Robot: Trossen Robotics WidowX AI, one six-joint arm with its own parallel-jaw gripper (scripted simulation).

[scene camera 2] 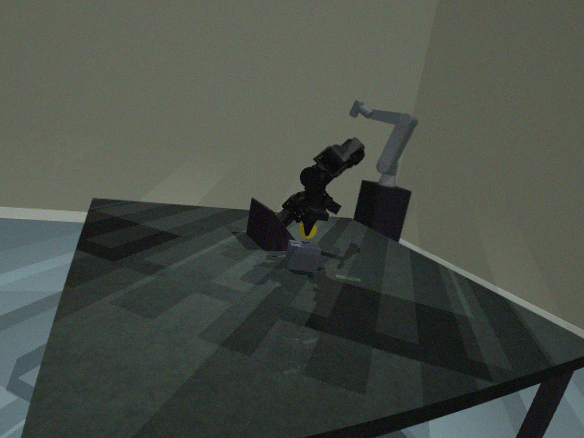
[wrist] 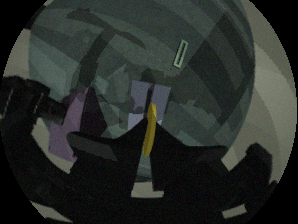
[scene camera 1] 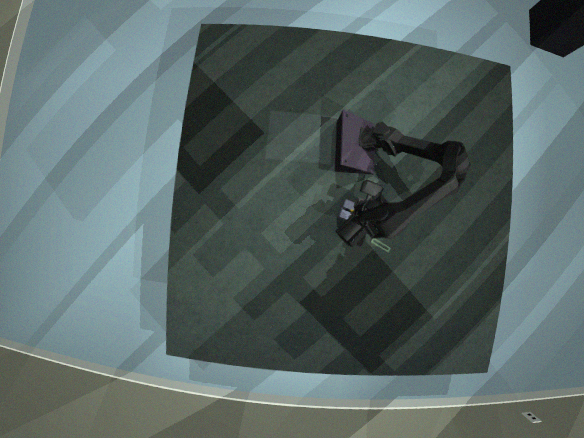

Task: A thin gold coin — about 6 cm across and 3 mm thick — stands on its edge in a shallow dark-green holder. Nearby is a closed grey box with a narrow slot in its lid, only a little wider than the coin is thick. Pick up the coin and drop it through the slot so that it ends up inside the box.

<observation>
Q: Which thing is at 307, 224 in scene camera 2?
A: My gripper.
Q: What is my gripper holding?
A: A gold coin.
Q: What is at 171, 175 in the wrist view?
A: My gripper.
</observation>
